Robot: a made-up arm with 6 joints.
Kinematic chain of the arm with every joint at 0, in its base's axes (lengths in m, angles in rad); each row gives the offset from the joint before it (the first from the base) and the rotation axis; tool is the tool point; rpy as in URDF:
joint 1: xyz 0 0 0.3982 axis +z
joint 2: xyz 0 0 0 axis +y
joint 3: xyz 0.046 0 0.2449 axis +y
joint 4: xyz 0.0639 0 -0.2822 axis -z
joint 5: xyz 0 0 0 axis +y
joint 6: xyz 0.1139 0 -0.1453 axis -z
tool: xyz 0 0 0 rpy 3.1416 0 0
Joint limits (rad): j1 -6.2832..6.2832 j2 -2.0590..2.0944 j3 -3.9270..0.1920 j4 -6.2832..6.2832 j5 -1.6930..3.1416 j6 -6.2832..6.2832
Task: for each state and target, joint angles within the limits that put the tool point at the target. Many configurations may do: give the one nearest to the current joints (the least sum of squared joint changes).
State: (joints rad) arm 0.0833 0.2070 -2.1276 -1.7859 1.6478 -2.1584
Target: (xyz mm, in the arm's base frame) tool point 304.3 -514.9 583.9
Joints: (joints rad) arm -0.7859 0.6259 -2.0056 -1.7419 1.6211 -2.1584
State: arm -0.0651 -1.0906 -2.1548 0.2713 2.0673 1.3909
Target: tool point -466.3 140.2 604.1
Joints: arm -0.1456 -1.7981 -2.5044 0.3971 2.1410 1.3909
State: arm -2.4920 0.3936 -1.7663 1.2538 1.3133 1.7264
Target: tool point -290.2 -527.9 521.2
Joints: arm -2.2416 0.5272 -1.8636 1.3041 1.2667 1.7264
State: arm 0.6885 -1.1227 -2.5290 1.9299 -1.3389 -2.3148
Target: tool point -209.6 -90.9 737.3
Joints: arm -0.0619 -0.9920 -2.4938 2.3269 -1.5947 -2.3148
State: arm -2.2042 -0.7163 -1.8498 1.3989 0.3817 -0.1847
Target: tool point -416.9 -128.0 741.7
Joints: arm -2.6602 -0.2473 -1.3781 1.4896 0.2175 -0.1847
